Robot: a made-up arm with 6 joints.
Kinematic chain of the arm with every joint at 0, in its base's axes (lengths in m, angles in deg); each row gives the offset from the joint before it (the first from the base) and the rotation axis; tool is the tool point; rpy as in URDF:
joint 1: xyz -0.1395 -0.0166 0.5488 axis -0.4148 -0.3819 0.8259
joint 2: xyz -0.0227 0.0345 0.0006 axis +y
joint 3: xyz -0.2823 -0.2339 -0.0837 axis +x
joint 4: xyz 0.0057 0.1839 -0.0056 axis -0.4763 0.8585 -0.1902
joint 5: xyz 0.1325 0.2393 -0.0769 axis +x
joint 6: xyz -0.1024 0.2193 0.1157 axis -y
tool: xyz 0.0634 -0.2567 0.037 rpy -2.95 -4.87 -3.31
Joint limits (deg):
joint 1: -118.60..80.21
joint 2: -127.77..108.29
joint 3: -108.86..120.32
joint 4: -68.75..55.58
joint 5: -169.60..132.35
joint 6: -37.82..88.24
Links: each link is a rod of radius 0.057 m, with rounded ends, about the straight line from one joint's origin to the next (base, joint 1, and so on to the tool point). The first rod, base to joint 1, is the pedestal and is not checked.
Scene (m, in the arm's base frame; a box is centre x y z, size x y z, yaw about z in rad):
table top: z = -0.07
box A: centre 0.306 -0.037 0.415 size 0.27 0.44 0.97 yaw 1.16
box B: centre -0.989 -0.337 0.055 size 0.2 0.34 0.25 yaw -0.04
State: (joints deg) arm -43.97 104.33 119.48 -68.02 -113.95 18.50
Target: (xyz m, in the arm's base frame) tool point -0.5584 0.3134 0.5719
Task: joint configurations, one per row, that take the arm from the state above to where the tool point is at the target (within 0.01 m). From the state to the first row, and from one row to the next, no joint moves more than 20 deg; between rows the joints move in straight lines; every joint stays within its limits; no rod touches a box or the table.
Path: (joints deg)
1: -26.44 93.45 118.48 -68.12 -103.27 12.07
2: -8.91 82.57 117.47 -68.23 -92.59 5.64
3: 8.62 71.70 116.47 -68.33 -81.92 -0.78
4: 26.15 60.82 115.47 -68.44 -71.24 -7.21
5: 43.68 49.94 114.46 -68.54 -60.56 -13.64
6: 61.21 39.06 113.46 -68.65 -49.88 -20.07
7: 78.74 28.18 112.45 -68.75 -39.21 -26.49
8: 69.00 33.59 95.15 -61.39 -52.50 -17.24
9: 59.26 38.99 77.84 -54.04 -65.80 -7.99
10: 49.53 44.39 60.53 -46.68 -79.10 1.27
11: 39.79 49.80 43.23 -39.32 -92.39 10.52
12: 30.05 55.20 25.92 -31.96 -105.69 19.77
13: 20.32 60.60 8.61 -24.61 -118.98 29.02
14: 10.58 66.01 -8.70 -17.25 -132.28 38.28

